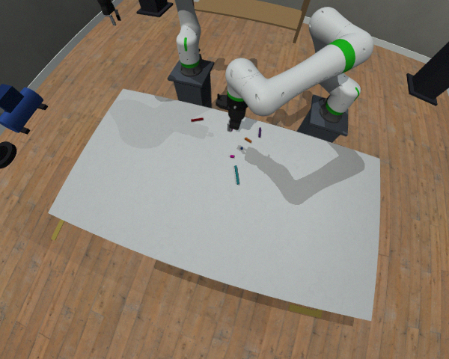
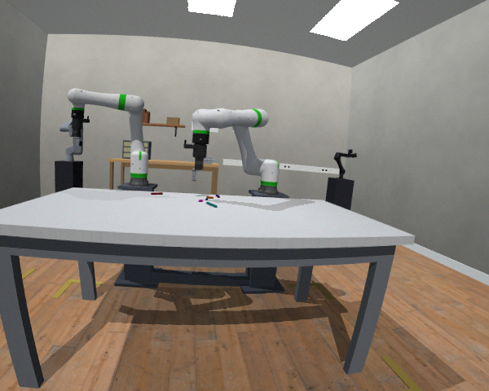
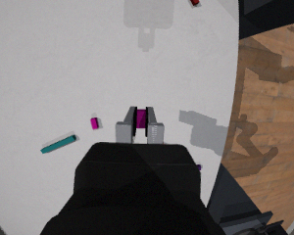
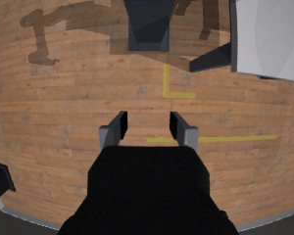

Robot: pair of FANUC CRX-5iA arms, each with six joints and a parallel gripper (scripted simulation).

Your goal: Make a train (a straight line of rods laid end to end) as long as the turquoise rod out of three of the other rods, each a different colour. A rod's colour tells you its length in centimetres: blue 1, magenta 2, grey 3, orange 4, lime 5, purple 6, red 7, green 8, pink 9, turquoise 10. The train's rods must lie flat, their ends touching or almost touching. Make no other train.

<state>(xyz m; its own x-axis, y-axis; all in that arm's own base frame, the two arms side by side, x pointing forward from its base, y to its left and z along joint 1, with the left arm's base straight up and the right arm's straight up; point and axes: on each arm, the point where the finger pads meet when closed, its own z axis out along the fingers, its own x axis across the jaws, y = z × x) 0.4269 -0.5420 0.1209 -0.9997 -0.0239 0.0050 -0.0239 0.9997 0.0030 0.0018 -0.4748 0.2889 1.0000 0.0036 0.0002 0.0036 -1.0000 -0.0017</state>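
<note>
Right now my left hand is 2 cm short of the blue rod, 8 cm to the right of it and 12 cm above it. From my left hand the other things lie so: purple rod 11 cm behind, 14 cm to the left, 12 cm below; then turquoise rod 18 cm ahead, 11 cm to the left, 12 cm below; then orange rod 4 cm behind, 10 cm to the left, 12 cm below.
</note>
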